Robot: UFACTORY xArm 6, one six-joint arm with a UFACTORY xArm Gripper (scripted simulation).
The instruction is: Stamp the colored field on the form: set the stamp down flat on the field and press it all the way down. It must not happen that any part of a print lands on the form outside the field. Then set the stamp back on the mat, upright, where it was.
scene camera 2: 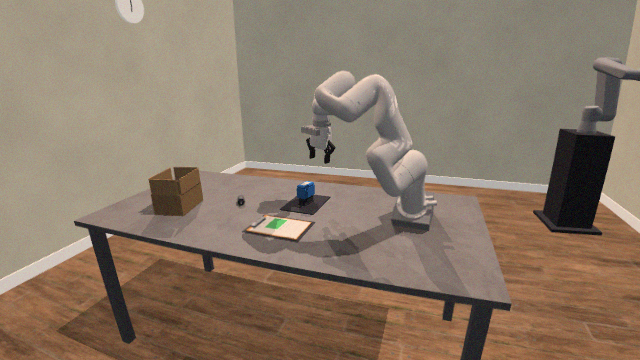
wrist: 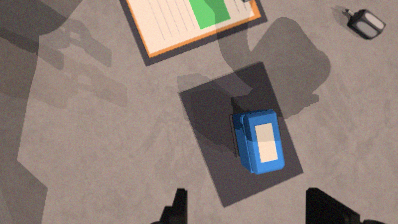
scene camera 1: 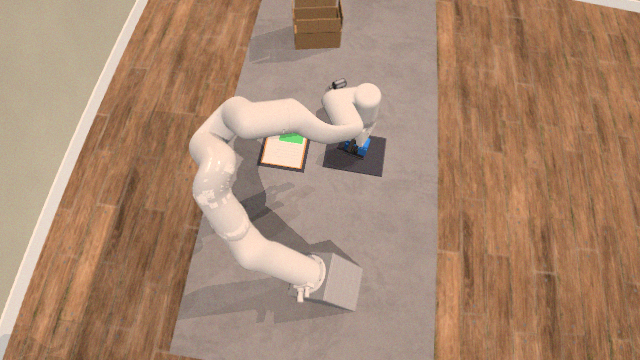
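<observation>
You've got the gripper (wrist: 246, 208) there, and a cardboard box (scene camera 2: 167, 199), though in the wrist view the box is out of frame. There's a blue stamp (wrist: 256, 137) and a small dark cylinder (wrist: 368, 26) too. Then there's a clipboard (scene camera 1: 288, 152) (scene camera 2: 283, 228), plus a dark mat (scene camera 1: 372, 164) (wrist: 208, 106).
</observation>
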